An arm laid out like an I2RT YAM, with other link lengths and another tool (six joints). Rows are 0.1 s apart.
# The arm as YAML. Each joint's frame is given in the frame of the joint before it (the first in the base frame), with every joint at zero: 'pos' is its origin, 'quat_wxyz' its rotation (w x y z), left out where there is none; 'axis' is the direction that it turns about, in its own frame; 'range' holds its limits. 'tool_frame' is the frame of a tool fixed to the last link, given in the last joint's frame.
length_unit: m
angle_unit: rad
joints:
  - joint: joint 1
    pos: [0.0, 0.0, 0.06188]
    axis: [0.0, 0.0, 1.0]
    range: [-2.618, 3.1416]
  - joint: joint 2
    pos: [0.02, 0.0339, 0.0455]
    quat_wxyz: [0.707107, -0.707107, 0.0, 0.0]
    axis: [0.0, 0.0, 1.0]
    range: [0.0, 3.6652]
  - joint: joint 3
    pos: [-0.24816, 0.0, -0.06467]
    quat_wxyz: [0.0, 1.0, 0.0, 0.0]
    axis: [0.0, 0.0, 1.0]
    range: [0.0, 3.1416]
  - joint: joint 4
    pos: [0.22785, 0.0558, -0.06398]
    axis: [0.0, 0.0, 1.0]
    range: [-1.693, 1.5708]
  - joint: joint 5
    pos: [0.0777, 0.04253, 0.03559]
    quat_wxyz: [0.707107, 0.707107, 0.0, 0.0]
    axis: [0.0, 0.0, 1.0]
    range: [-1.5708, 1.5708]
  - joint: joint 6
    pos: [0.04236, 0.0, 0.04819]
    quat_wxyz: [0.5, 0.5, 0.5, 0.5]
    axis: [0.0, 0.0, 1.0]
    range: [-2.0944, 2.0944]
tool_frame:
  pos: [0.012, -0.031, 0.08]
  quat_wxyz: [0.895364, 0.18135, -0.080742, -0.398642]
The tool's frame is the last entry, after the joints.
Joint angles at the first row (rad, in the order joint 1, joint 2, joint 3, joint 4, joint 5, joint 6):
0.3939 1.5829 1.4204 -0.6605 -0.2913 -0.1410
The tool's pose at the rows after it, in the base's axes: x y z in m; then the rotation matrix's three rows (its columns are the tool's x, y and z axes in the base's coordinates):
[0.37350 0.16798 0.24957], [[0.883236 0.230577 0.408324], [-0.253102 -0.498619 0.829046], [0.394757 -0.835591 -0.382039]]
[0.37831 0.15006 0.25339], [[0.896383 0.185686 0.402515], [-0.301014 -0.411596 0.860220], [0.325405 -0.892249 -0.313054]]
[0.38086 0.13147 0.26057], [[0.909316 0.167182 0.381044], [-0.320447 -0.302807 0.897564], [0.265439 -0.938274 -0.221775]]
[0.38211 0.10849 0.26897], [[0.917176 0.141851 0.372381], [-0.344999 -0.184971 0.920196], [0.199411 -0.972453 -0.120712]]
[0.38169 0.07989 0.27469], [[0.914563 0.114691 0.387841], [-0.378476 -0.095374 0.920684], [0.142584 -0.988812 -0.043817]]
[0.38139 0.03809 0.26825], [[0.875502 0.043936 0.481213], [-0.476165 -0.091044 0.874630], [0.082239 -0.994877 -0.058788]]
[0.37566 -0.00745 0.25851], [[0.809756 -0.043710 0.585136], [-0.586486 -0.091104 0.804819], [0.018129 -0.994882 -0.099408]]
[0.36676 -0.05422 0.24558], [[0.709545 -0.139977 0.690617], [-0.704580 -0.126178 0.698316], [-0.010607 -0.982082 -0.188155]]
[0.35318 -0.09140 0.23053], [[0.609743 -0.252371 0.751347], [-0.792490 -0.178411 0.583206], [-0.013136 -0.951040 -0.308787]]
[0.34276 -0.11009 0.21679], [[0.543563 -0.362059 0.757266], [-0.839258 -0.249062 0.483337], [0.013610 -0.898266 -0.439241]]
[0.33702 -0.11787 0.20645], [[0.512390 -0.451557 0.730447], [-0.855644 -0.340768 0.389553], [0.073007 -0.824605 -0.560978]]
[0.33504 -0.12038 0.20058], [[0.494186 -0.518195 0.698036], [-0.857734 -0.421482 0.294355], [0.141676 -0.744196 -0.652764]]
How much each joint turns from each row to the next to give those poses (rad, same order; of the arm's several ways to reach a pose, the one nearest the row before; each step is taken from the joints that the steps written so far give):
-0.0633 0.0000 0.0000 -0.0019 -0.1068 0.0153
-0.0794 0.0000 0.0000 -0.0008 -0.1282 0.0297
-0.0881 0.0000 0.0000 0.0004 -0.1579 0.0046
-0.0962 0.0000 0.0000 -0.0031 -0.1598 0.0149
-0.1014 -0.0004 0.0000 -0.0217 -0.1251 0.0027
-0.1129 -0.0007 0.0000 -0.0622 -0.0092 0.0008
-0.1206 -0.0004 0.0000 -0.0759 0.0187 -0.0016
-0.1110 -0.0004 0.0000 -0.0610 0.0851 -0.0007
-0.0794 0.0000 0.0000 -0.0619 0.1236 -0.0104
-0.0171 0.0000 0.0000 -0.0431 0.1510 -0.0007
0.0252 0.0000 0.0000 -0.0236 0.1663 0.0007
0.0450 0.0000 0.0000 -0.0076 0.1576 0.0172

